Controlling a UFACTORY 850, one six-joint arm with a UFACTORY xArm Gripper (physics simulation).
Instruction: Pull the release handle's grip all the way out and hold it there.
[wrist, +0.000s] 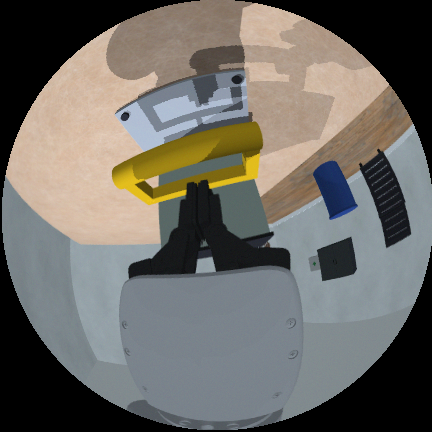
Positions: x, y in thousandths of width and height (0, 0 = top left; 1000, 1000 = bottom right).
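Observation:
There's a metal plate (471, 237) to be seen here, and the gripper (464, 446) is visible as well.

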